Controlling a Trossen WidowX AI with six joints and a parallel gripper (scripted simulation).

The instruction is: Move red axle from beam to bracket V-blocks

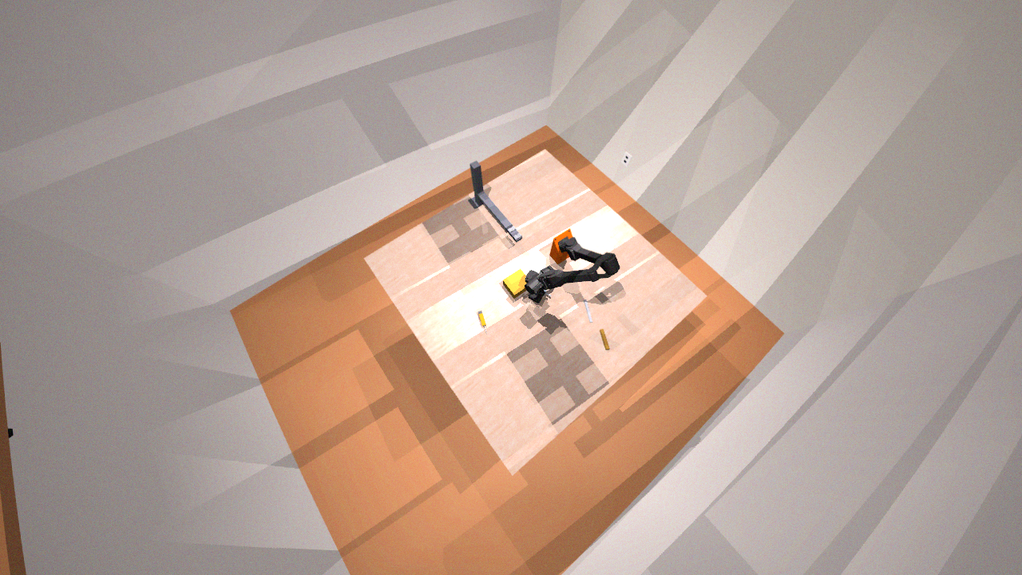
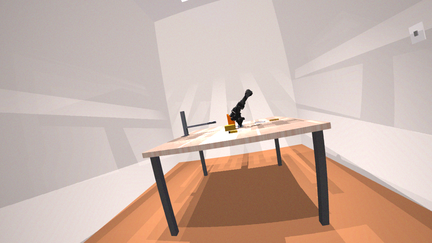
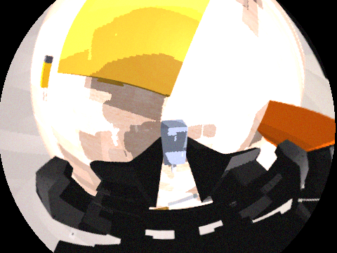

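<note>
Right now the yellow beam is 100 mm to the right of my gripper tip, 80 mm ahead of it and 20 mm above it. The rest, counted from my gripper tip: orange bar (380 mm to the left, 100 mm behind); thin pale rod (220 mm to the left, 130 mm behind); small block (20 mm to the left, 10 mm behind, 10 mm above).
</note>
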